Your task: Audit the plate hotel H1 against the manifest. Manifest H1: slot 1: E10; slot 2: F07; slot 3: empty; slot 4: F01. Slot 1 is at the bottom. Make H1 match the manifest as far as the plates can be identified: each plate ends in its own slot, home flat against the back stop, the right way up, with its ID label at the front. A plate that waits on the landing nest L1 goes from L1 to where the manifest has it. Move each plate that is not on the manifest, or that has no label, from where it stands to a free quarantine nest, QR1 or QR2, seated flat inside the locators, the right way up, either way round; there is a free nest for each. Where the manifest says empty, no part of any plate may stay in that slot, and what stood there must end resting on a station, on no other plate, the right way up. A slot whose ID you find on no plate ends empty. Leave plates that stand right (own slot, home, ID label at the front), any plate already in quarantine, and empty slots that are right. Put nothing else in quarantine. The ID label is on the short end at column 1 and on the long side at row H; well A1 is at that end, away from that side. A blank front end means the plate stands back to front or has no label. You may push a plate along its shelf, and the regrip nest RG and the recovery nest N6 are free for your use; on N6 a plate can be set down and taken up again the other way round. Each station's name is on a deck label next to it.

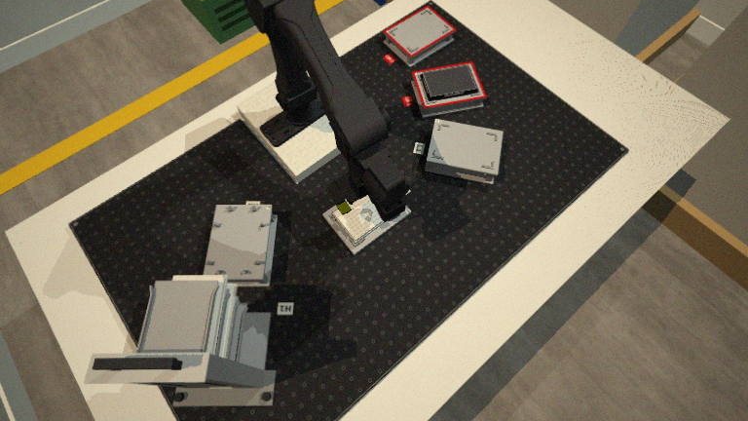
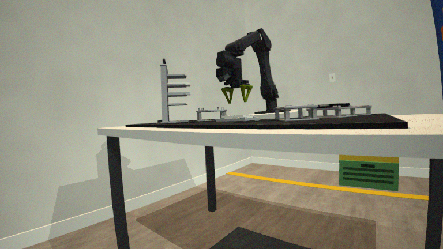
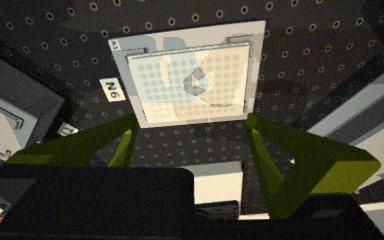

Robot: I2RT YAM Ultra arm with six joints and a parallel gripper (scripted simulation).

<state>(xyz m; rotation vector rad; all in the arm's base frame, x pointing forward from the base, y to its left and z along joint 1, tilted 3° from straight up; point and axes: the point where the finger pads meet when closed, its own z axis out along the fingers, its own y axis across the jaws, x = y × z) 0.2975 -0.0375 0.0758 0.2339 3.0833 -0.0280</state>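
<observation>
Now: hand 7 cm above the white well plate. From my hand the other things lie so: recovery nest N6 (8 cm below); N6 deck label (11 cm to the left, 9 cm below, 1 cm ahead); A1 mark (8 cm below, 7 cm to the left, 6 cm ahead).
</observation>
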